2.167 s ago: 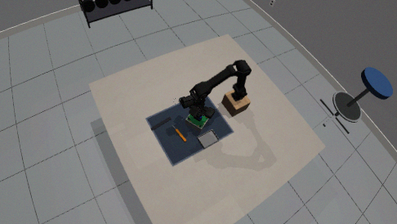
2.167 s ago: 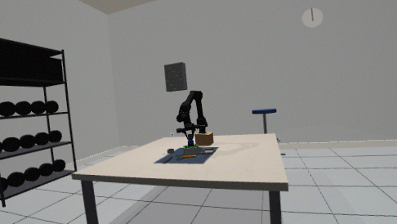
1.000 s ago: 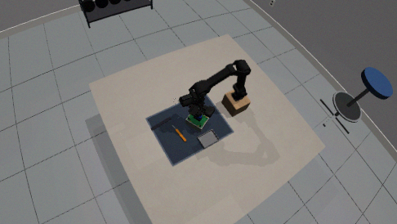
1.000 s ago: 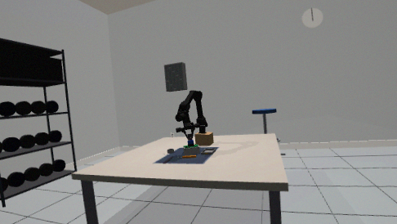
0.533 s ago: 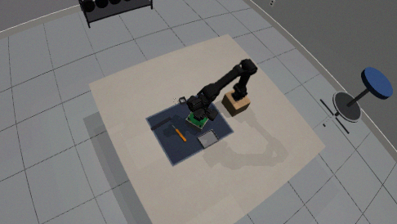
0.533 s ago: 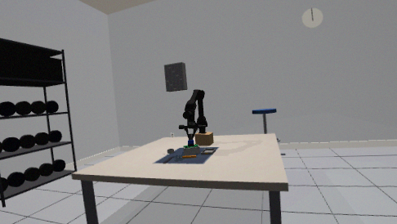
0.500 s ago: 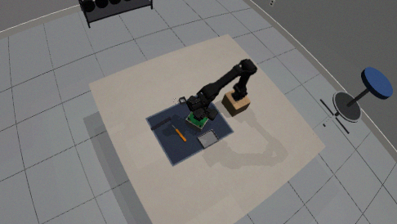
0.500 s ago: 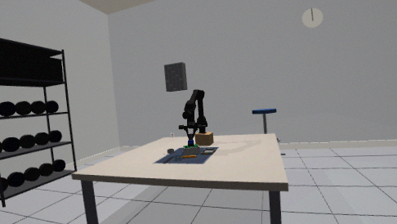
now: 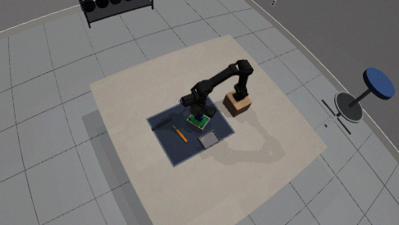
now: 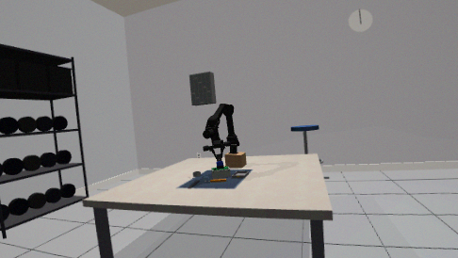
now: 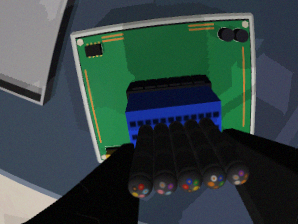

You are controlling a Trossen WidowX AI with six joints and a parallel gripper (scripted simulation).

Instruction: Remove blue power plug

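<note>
Now: gripper tip 3 cm above the blue power plug. Round my gripper tip: dark blue mat (12 cm below, 5 cm ahead, 1 cm to the left); then dark spudger bar (22 cm ahead, 12 cm below, 8 cm to the right).
</note>
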